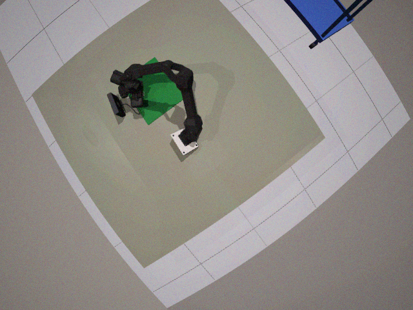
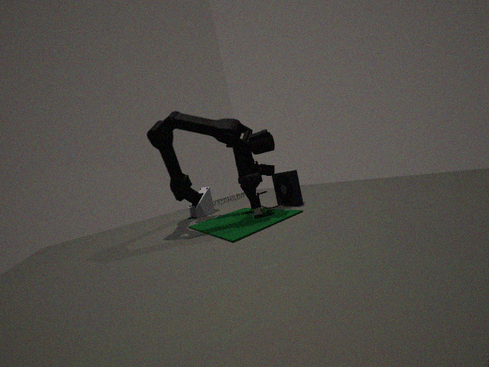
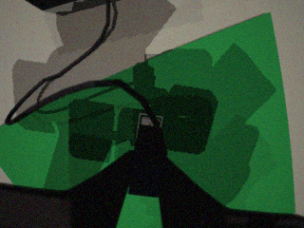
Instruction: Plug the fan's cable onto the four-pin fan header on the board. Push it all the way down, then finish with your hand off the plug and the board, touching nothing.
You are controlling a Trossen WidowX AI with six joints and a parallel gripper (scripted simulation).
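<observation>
The white four-pin header is 4 cm below my gripper tip and 1 cm to the left of it. Also, from my gripper tip: black fan 13 cm to the left, 2 cm ahead, 2 cm above; black plug 1 cm to the left, 1 cm above; green board 6 cm to the right, 5 cm below, 1 cm behind.
</observation>
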